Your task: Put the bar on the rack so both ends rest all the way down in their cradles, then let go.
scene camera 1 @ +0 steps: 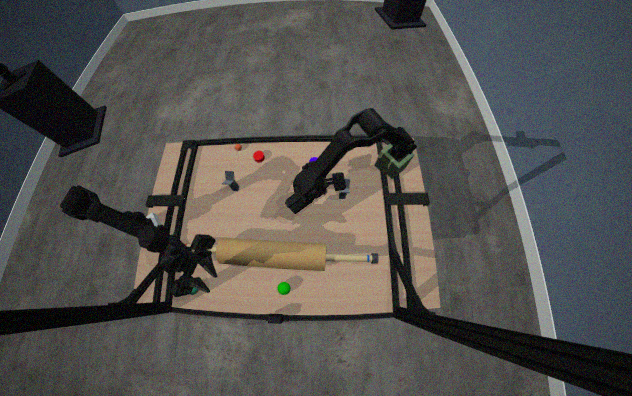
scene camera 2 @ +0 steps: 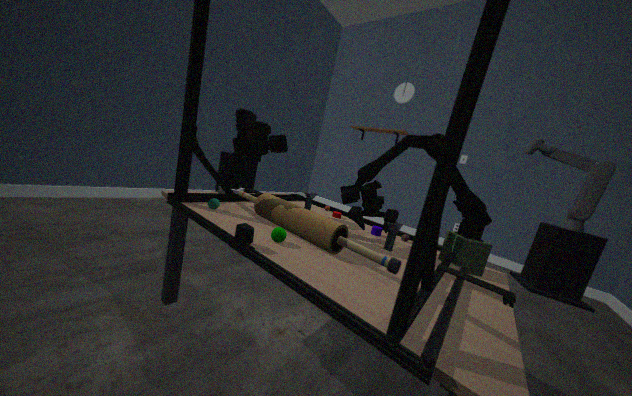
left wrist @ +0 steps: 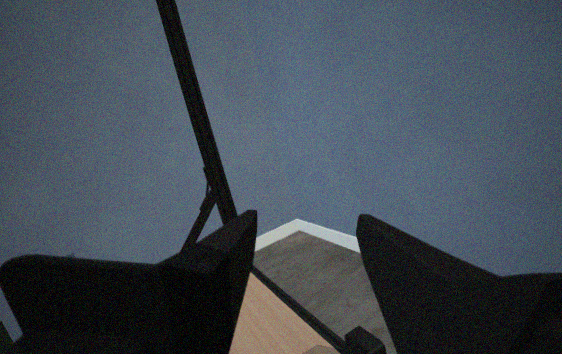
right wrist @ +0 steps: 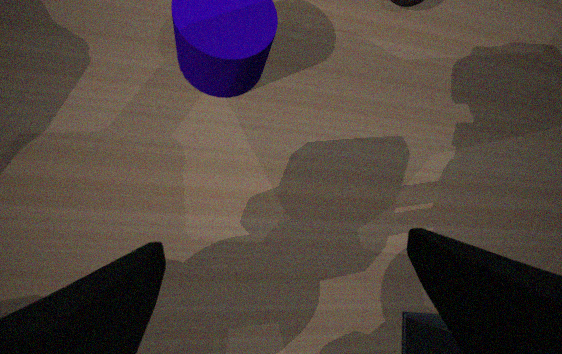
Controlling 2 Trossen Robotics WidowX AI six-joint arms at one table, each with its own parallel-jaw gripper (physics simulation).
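Seen in the pictures: left gripper, fingertip midpoint: point(scene camera 1: 212, 284) point(scene camera 2: 264, 141) point(left wrist: 307, 221); right gripper, fingertip midpoint: point(scene camera 2: 374, 231) point(right wrist: 288, 246); left arm's base, link origin: point(scene camera 2: 232, 187); right arm's base, link origin: point(scene camera 1: 398, 152) point(scene camera 2: 468, 237).
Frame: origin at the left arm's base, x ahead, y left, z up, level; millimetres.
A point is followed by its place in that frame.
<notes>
The bar, a thick tan roller point(scene camera 1: 271, 254) {x 380, y -421, z 62 mm} point(scene camera 2: 305, 223) {x 411, y -500, z 32 mm} with thin end handles, lies on the table in front of the rack, apart from it. Its right handle has a blue band and black cap. The rack's two dark cradles, the left one point(scene camera 1: 230, 180) {x 412, y -88, z 52 mm} point(scene camera 2: 308, 201) {x 408, y -96, z 29 mm} and the right one point(scene camera 1: 344, 188) point(scene camera 2: 391, 238) {x 731, y -399, z 14 mm} point(right wrist: 422, 334) {x 730, y -374, z -21 mm}, stand empty. My right gripper point(scene camera 1: 320, 194) {x 697, y -300, z 3 mm} point(scene camera 2: 374, 221) {x 697, y -300, z 3 mm} point(right wrist: 288, 246) {x 697, y -300, z 3 mm} is wide open, low over the table beside the right cradle. My left gripper point(scene camera 1: 212, 281) {x 224, y -434, z 255 mm} point(left wrist: 307, 221) {x 224, y -434, z 255 mm} is half open and empty, raised near the bar's left end, which it partly hides in scene camera 1.
A purple cylinder point(scene camera 1: 314, 160) {x 738, y -202, z -1 mm} point(scene camera 2: 376, 230) {x 726, y -228, z -10 mm} point(right wrist: 225, 50) {x 724, y -223, z 0 mm} lies behind my right gripper. A red cylinder point(scene camera 1: 258, 156) {x 566, y -29, z -11 mm} point(scene camera 2: 337, 215) {x 570, y -46, z -20 mm} and small orange ball point(scene camera 1: 238, 147) {x 521, y 70, z -8 mm} lie at the back left. A green ball point(scene camera 1: 283, 288) {x 339, y -532, z 11 mm} point(scene camera 2: 278, 235) {x 339, y -554, z -5 mm} lies in front of the bar; a teal ball point(scene camera 2: 214, 203) {x 60, y -348, z -7 mm} lies front left. A green box point(scene camera 2: 465, 254) {x 961, y -465, z 31 mm} stands right.
</notes>
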